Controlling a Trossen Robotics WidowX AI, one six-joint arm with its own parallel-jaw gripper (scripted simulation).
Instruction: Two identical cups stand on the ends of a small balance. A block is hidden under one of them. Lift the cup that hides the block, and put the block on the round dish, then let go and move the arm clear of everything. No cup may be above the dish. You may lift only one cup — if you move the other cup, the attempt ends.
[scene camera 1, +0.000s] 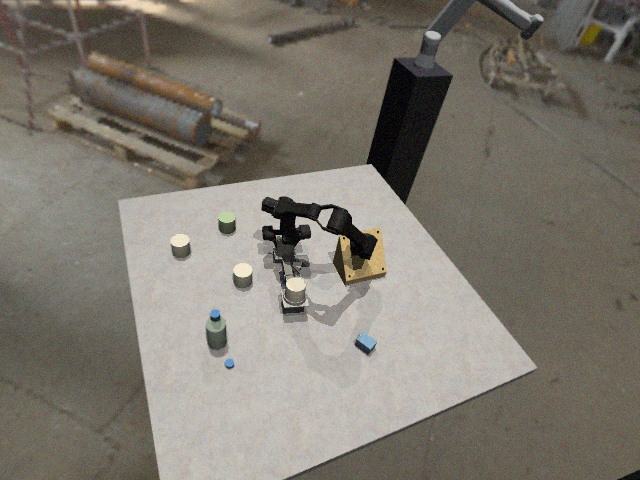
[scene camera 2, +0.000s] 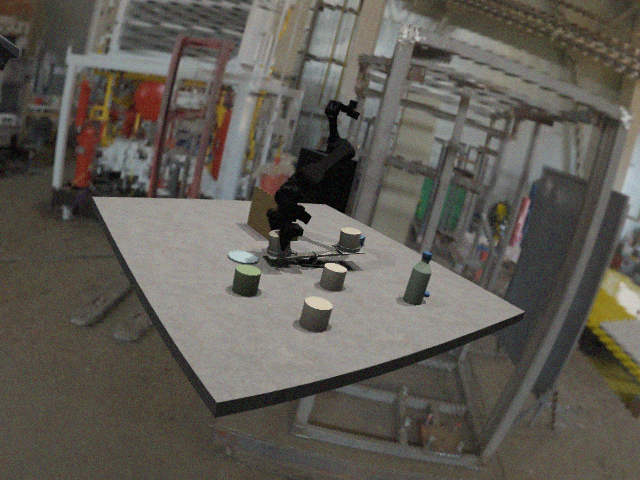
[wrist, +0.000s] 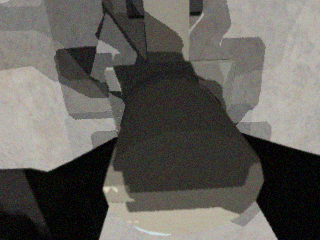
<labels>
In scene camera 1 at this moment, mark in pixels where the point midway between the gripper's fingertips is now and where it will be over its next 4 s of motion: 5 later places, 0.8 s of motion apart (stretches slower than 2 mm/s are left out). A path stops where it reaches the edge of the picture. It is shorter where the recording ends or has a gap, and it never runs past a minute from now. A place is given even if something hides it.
The gripper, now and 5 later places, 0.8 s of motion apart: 285, 246; 285, 242; 285, 237; 285, 231; 287, 226; 293, 216
</labels>
